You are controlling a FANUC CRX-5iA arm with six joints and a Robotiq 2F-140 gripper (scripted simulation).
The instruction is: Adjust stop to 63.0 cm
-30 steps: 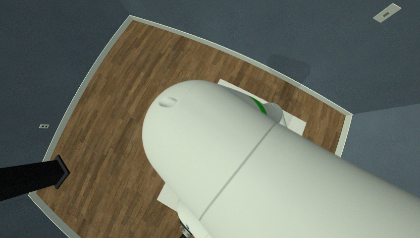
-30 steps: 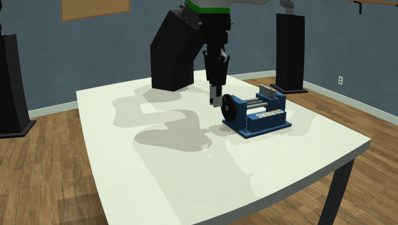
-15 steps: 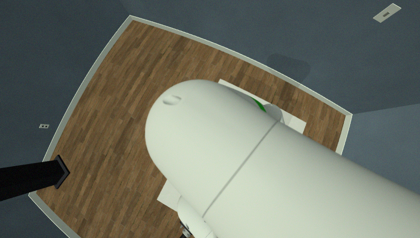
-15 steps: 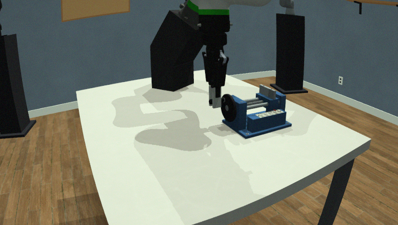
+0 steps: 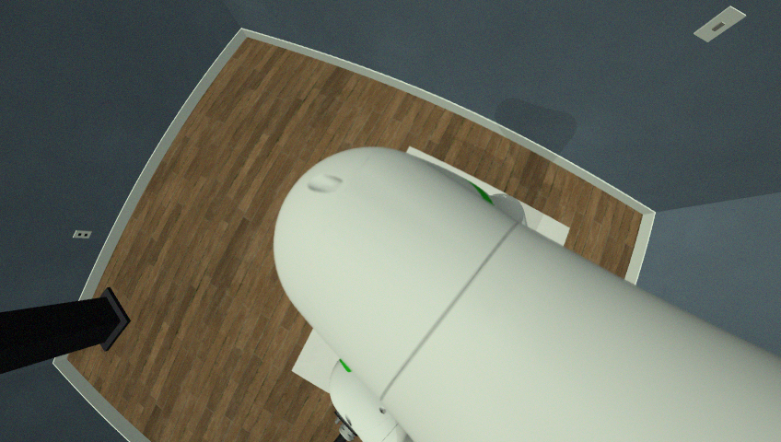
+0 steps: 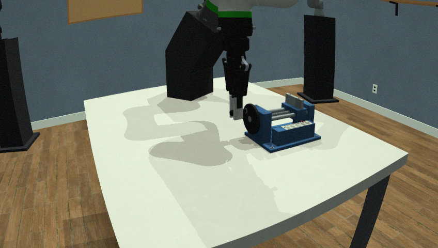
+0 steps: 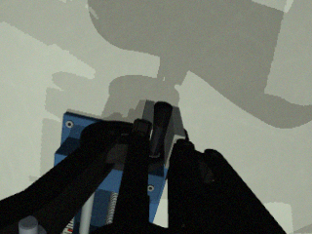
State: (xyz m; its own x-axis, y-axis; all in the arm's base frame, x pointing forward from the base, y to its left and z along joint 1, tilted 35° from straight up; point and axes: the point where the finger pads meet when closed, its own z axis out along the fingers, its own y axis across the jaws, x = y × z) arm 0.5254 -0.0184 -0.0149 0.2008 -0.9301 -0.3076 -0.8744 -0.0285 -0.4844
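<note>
My hand is 20 mm to the right of the handwheel and 20 mm above it. Round my hand: stop block 200 mm to the left, 20 mm below, 10 mm behind.
</note>
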